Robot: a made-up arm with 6 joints.
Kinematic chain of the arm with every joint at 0, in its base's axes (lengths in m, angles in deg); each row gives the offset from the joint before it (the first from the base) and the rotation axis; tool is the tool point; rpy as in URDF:
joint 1: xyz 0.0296 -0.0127 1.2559 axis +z
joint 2: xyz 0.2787 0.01 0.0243 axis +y
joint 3: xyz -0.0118 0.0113 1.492 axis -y
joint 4: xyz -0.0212 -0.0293 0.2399 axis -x
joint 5: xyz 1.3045 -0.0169 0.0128 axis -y
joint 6: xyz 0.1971 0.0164 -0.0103 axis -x
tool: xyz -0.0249 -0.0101 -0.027 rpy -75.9 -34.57 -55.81
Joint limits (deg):
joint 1: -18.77..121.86
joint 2: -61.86..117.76
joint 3: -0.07..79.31
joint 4: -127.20..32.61
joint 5: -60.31..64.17
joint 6: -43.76..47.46
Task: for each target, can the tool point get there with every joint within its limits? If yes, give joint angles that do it. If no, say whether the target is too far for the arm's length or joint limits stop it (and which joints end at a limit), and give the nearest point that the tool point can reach.
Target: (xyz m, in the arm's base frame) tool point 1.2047 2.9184 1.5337
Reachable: yes | joints 68.95 72.75 51.42 -10.28 44.23 13.87
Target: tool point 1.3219 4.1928 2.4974
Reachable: no: too far | nearest point 0.9500 2.9824 2.1234 | short by 1.320 m
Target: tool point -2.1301 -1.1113 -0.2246
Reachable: no: joint limits stop it (at a limit: joint 1, joint 2, joint 3, joint 5) | nearest point -0.6846 0.8819 -0.6665 | short by 2.502 m
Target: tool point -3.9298 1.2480 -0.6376
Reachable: no: too far | nearest point -1.5045 2.1754 -0.2473 | short by 2.626 m
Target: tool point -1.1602 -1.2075 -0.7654
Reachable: no: joint limits stop it (at a limit: joint 1, joint 2, joint 3) | nearest point -0.6443 0.8658 -0.6634 | short by 2.139 m
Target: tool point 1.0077 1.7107 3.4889
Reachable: yes | joints 63.51 19.47 44.16 -99.90 42.69 -12.51
